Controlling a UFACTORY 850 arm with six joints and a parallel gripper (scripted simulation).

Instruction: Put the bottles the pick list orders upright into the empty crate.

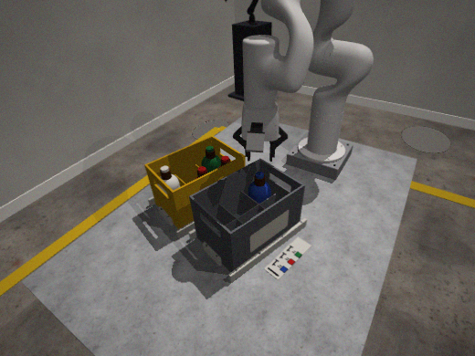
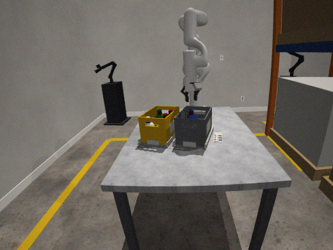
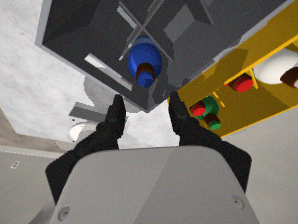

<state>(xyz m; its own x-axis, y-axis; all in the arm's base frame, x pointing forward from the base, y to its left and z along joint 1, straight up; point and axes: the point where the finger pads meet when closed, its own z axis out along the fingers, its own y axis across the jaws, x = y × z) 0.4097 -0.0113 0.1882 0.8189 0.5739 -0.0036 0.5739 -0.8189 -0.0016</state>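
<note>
The red bottle lies 90 mm ahead of my hand, 170 mm to the right of it and 150 mm below it. The rest, counted from my hand: grey crate (90 mm ahead, 30 mm to the left, 160 mm below); blue-label bottle (150 mm below); yellow crate (80 mm ahead, 210 mm to the right, 160 mm below).
</note>
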